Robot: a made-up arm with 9 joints.
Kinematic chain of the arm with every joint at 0, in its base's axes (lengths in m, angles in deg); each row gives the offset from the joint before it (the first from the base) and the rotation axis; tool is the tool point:
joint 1: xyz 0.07 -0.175 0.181 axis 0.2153 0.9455 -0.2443
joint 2: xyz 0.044 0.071 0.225 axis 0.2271 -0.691 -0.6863
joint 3: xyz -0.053 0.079 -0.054 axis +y
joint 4: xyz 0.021 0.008 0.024 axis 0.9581 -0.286 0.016
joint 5: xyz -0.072 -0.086 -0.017 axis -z
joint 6: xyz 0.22 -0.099 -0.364 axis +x
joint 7: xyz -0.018 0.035 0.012 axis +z
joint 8: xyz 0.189 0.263 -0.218 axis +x
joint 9: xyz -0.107 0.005 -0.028 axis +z
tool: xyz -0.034 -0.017 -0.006
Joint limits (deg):
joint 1: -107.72..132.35
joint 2: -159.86..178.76
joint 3: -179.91..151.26
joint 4: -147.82..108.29
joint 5: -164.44..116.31
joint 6: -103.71..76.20
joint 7: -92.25..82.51
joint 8: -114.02..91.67
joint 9: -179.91..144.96
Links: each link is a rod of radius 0.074 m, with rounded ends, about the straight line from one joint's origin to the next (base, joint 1, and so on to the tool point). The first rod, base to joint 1, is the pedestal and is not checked.
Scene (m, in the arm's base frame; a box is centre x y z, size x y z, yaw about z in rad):
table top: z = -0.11
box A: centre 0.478 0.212 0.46 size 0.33 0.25 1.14 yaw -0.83
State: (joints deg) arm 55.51 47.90 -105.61 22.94 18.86 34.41 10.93 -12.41 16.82
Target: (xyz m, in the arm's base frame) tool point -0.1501 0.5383 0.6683
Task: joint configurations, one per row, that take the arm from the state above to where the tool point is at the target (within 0.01 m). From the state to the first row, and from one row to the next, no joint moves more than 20 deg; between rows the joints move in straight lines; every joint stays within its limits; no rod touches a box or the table.
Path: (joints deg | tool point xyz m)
1: 40.70 64.69 -99.50 10.27 10.88 44.86 8.17 -8.58 10.31 | 0.5666 -0.1693 0.5921
2: 25.90 81.48 -93.40 -2.40 2.90 55.30 5.41 -4.76 3.81 | 0.3918 -0.1858 0.6604
3: 11.09 98.27 -87.29 -15.07 -5.09 65.75 2.65 -0.93 -2.70 | 0.2177 -0.1887 0.6685
4: -3.71 115.05 -81.19 -27.74 -13.07 76.20 -0.11 2.89 -9.20 | 0.0672 -0.1809 0.6274
5: -2.76 111.81 -92.09 -10.11 -0.30 65.62 7.50 2.09 4.39 | 0.0336 -0.1340 0.6783
6: -1.80 108.56 -102.99 7.51 12.46 55.04 15.12 1.28 17.99 | 0.0042 -0.0571 0.7320
7: -0.85 105.32 -113.89 25.14 25.23 44.46 22.73 0.47 31.58 | -0.0051 0.0493 0.7773
8: 0.11 102.07 -124.79 42.77 37.99 33.88 30.35 -0.34 45.17 | 0.0216 0.1754 0.8063
9: 1.06 98.83 -135.69 60.39 50.76 23.29 37.96 -1.15 58.76 | 0.0977 0.3073 0.8117
10: -1.92 83.12 -135.77 61.99 41.39 18.62 26.06 -2.06 48.18 | 0.0641 0.3729 0.7919
11: -4.91 67.42 -135.86 63.59 32.03 13.94 14.16 -2.97 37.60 | 0.0128 0.4382 0.7608
12: -7.89 51.72 -135.94 65.19 22.66 9.26 2.26 -3.88 27.02 | -0.0583 0.4960 0.7188
13: -10.88 36.01 -136.02 66.79 13.30 4.58 -9.65 -4.79 16.44 | -0.1501 0.5383 0.6683

